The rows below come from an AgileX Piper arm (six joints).
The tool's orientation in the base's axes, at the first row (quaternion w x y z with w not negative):
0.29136, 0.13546, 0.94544, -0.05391
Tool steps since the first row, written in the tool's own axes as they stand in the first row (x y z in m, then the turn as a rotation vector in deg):
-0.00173, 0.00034, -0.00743, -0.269, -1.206, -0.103
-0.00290, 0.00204, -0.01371, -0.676, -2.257, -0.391
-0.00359, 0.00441, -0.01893, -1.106, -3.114, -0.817
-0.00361, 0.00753, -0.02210, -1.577, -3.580, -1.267
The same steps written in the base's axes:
-0.00251, 0.00128, 0.00710, -0.189, -1.197, 0.265
-0.00447, 0.00378, 0.01290, -0.322, -2.242, 0.757
-0.00604, 0.00684, 0.01753, -0.456, -3.082, 1.371
-0.00682, 0.01040, 0.02009, -0.458, -3.553, 2.019

